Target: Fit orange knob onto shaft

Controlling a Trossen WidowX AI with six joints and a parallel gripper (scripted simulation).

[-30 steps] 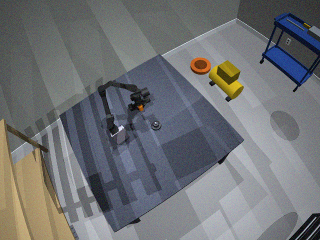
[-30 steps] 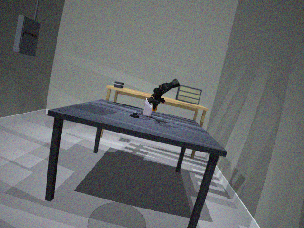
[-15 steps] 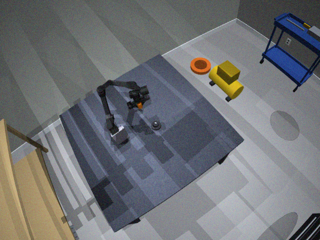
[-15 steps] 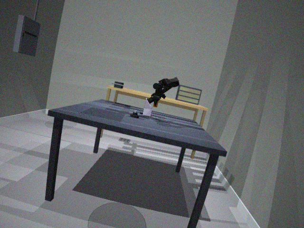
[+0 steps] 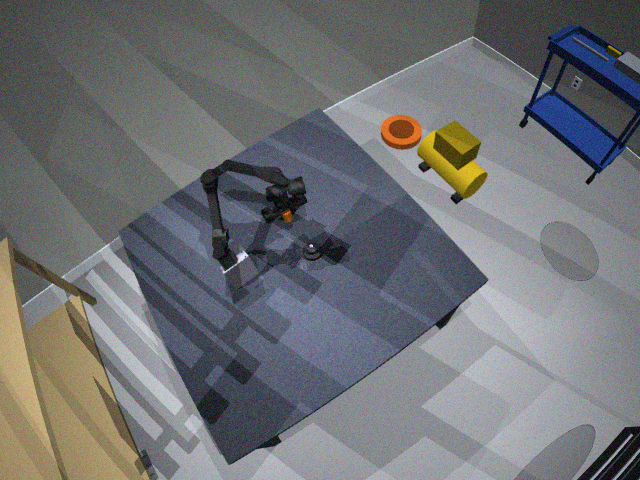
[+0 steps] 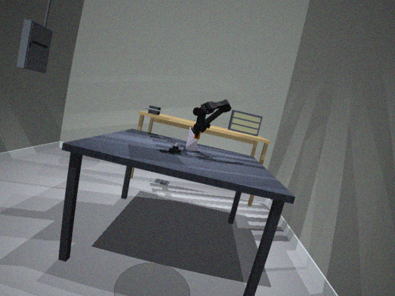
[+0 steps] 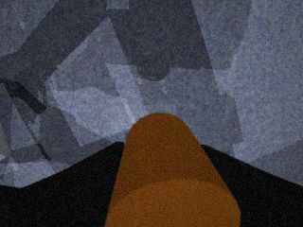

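My gripper tip is 13 cm to the left of the round dark pedestal, 11 cm above it and 2 cm short of it. The rest, counted from my gripper tip: orange knob 3 cm above.
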